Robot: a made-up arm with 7 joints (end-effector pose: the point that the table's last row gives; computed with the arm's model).
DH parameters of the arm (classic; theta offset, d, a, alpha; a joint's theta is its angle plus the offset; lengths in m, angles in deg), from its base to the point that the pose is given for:
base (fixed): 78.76 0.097 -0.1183 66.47
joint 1: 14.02 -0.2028 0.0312 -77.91
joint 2: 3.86 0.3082 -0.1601 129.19
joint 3: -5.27 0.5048 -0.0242 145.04
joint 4: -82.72 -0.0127 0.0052 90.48
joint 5: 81 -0.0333 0.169 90
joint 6: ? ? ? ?
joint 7: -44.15 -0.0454 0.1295 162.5
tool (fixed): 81.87 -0.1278 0 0
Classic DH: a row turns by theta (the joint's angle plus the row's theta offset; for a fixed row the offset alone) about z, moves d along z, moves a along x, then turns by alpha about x.
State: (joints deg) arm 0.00 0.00 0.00 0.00 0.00 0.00 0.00
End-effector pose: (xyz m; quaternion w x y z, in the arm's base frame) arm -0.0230 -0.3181 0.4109 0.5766 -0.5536 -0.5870 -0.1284
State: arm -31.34 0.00 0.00 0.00 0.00 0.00 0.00
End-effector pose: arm -0.0146 -0.1460 0.4690 0.4351 -0.7426 -0.5089 -0.0165
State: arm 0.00 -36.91 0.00 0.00 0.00 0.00 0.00
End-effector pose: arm -0.1846 -0.4355 0.3479 0.5848 -0.6684 -0.3447 -0.3040
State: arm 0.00 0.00 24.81 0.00 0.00 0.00 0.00
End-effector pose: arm -0.0382 -0.4067 0.3658 0.6663 -0.4858 -0.4889 -0.2846
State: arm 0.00 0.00 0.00 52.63 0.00 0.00 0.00
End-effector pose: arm -0.0048 0.0050 0.3141 0.2677 -0.7899 -0.5418 0.1041
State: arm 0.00 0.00 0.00 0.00 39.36 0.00 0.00
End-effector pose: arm -0.1920 -0.3181 0.1995 0.3451 -0.4781 -0.7469 -0.3073
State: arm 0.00 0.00 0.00 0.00 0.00 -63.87 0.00
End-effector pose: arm -0.0839 -0.2278 0.4109 0.4214 -0.7803 -0.2054 -0.4139
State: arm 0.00 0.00 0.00 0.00 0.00 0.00 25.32
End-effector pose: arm -0.0121 -0.3493 0.3617 0.5773 -0.3786 -0.6915 -0.2126
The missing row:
joint 6: 46.83 0.249 -0.0224 -59.25
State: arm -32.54 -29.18 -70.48 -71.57 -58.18 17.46 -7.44
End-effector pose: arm 0.3170 -0.4805 0.4090 0.8368 -0.4738 -0.0346 0.2723
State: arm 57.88 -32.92 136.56 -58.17 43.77 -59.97 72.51
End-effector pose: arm 0.0183 -0.2823 0.1348 0.2177 0.2668 -0.9113 0.2258
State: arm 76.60 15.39 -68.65 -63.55 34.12 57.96 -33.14
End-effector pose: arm 0.1873 -0.4667 0.0714 0.0779 0.2342 -0.9420 -0.2276
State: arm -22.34 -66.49 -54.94 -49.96 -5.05 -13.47 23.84
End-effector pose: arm -0.4041 -0.4400 0.4407 0.5104 -0.6874 -0.3124 -0.4115
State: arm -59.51 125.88 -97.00 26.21 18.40 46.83 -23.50
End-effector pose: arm -0.1412 0.0100 0.0236 0.6583 -0.5244 0.3648 -0.3983
